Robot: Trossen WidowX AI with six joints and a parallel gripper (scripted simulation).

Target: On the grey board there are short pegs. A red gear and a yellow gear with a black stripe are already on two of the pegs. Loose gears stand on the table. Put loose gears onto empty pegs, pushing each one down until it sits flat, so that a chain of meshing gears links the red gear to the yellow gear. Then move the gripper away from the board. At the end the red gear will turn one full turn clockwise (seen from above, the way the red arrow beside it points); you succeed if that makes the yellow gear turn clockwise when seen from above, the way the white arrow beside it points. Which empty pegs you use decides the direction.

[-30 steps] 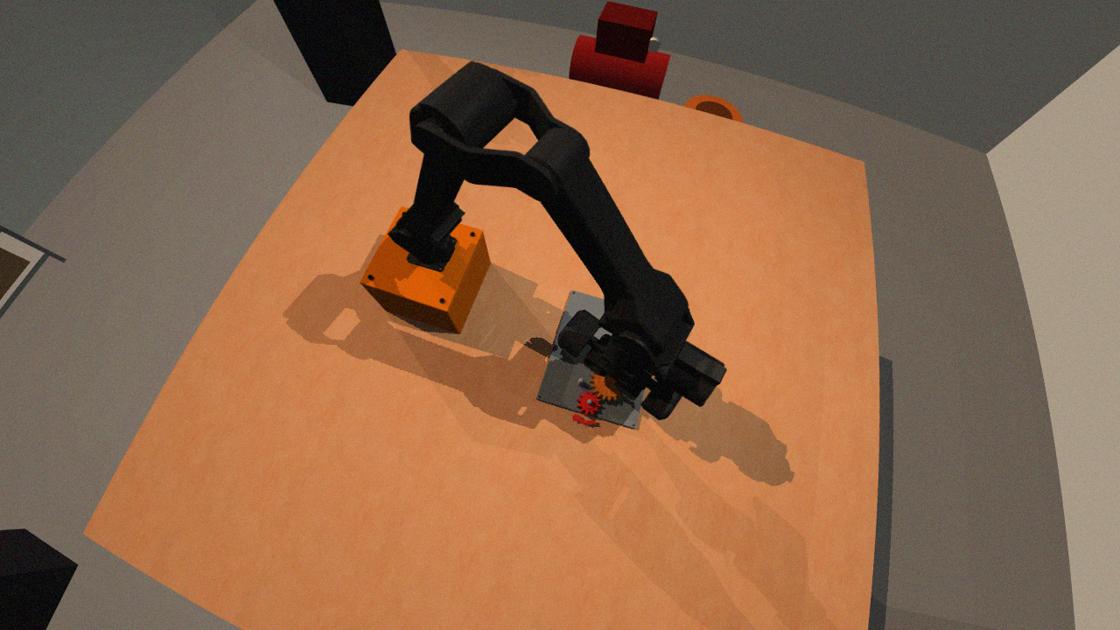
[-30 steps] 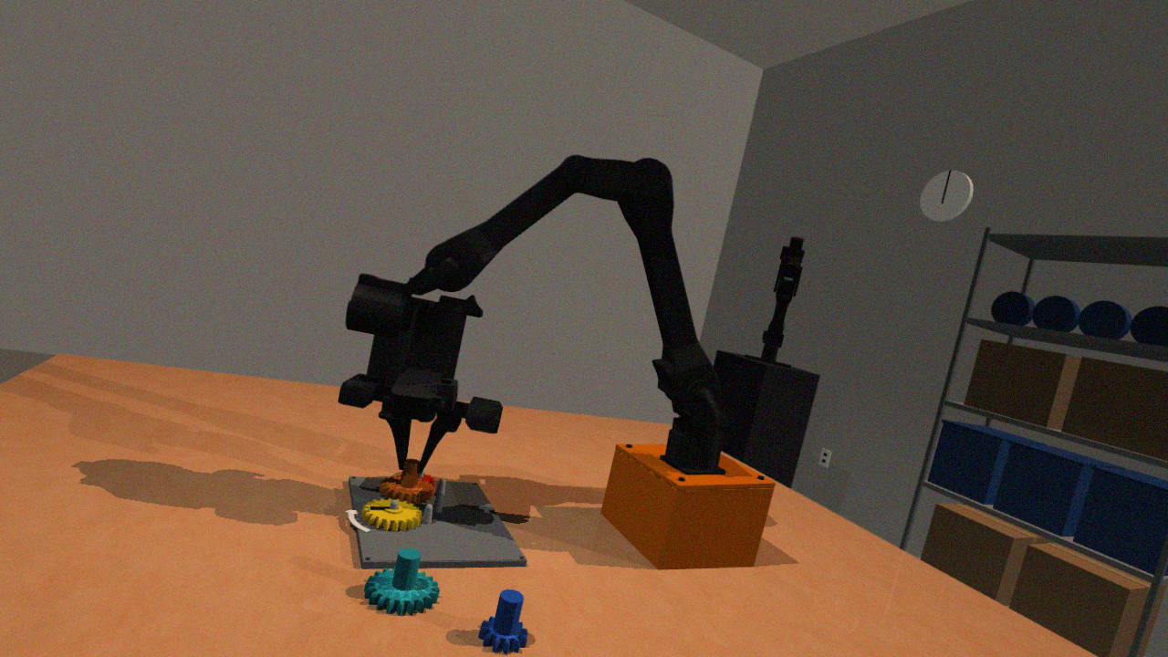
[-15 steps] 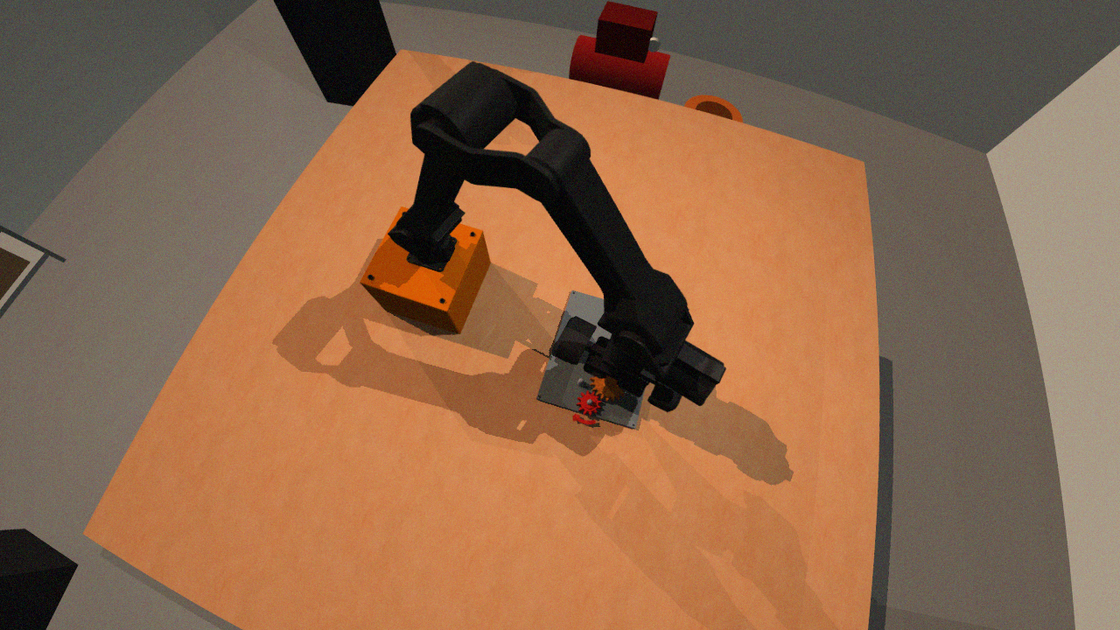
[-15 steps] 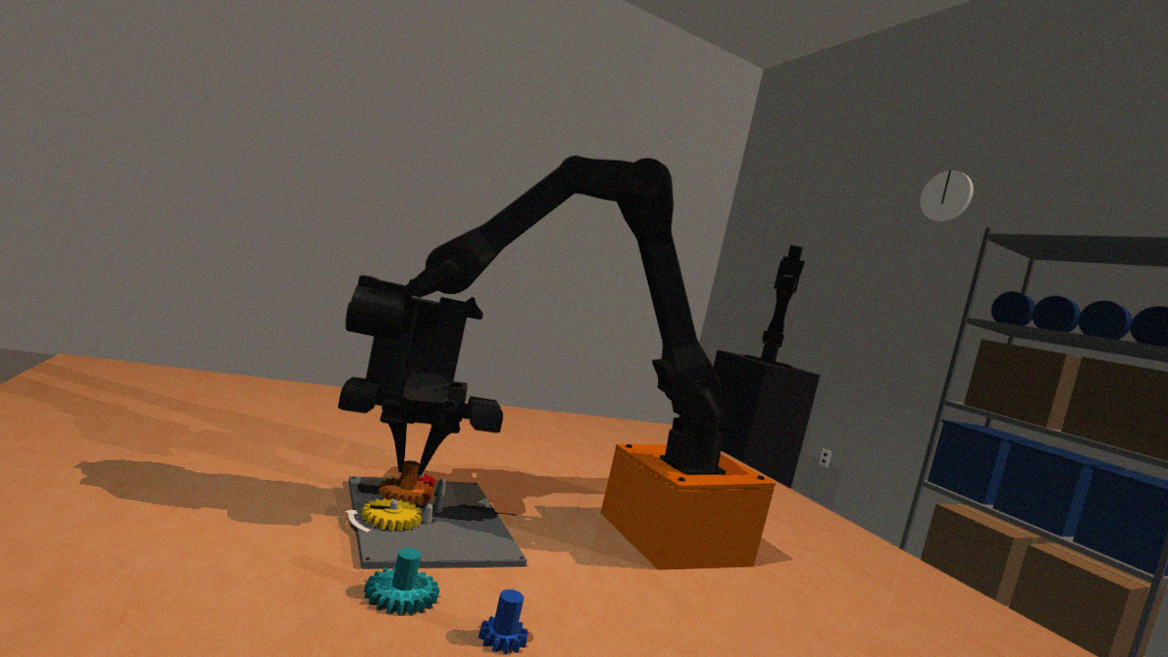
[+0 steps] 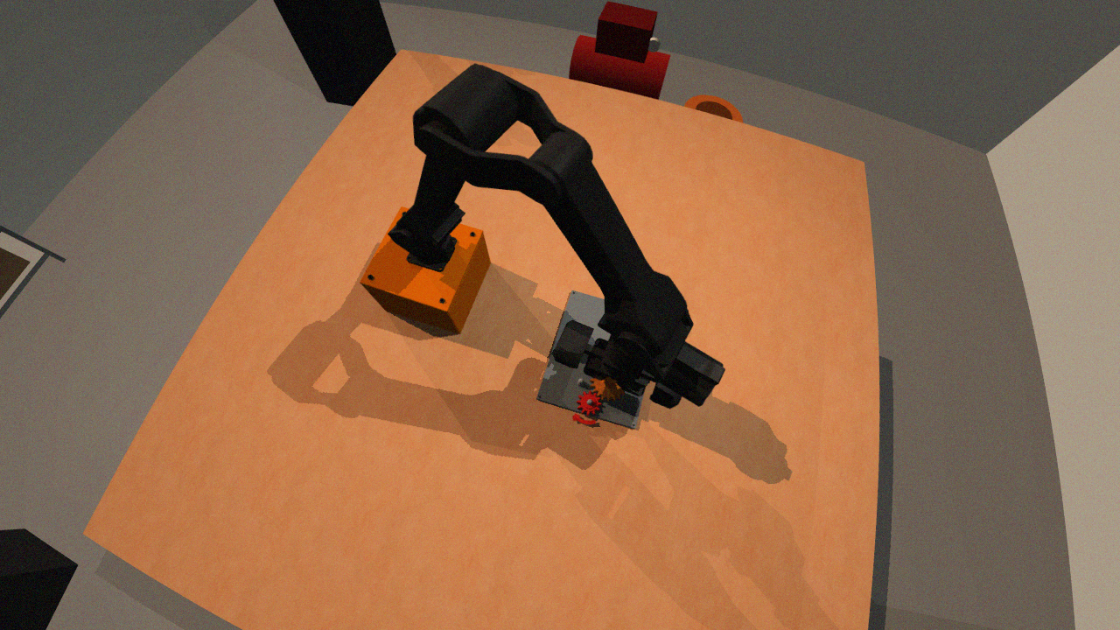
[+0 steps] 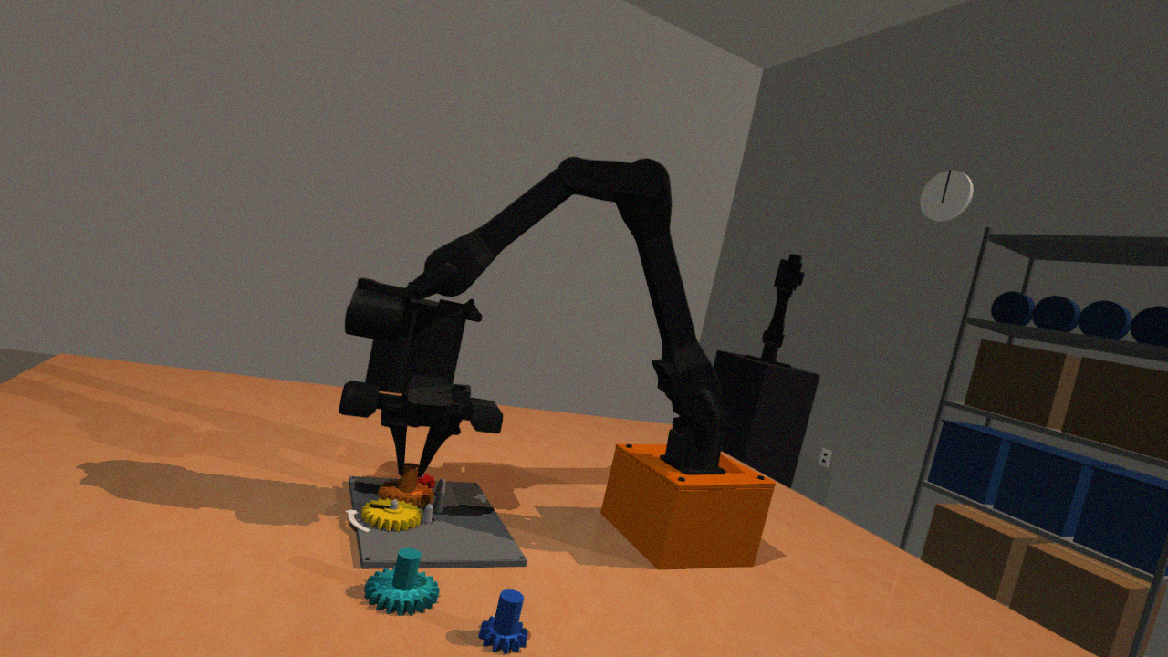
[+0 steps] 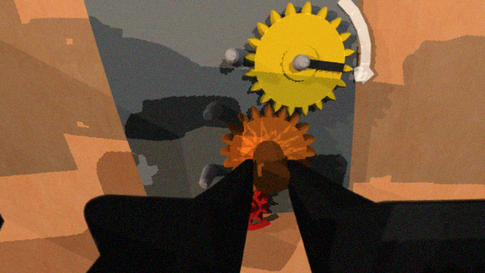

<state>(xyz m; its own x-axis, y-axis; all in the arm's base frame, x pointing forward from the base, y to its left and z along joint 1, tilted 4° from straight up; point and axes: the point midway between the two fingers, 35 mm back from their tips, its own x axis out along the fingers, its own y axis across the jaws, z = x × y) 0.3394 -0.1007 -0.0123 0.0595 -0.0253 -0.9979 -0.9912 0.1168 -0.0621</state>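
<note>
The orange gear is 1 cm below my gripper tip. Round my gripper tip: yellow gear: 5 cm to the left, 2 cm below, 2 cm ahead; then red gear: 4 cm to the right, 2 cm below, 2 cm behind; then grey board: 4 cm to the left, 3 cm below, 2 cm behind.
</note>
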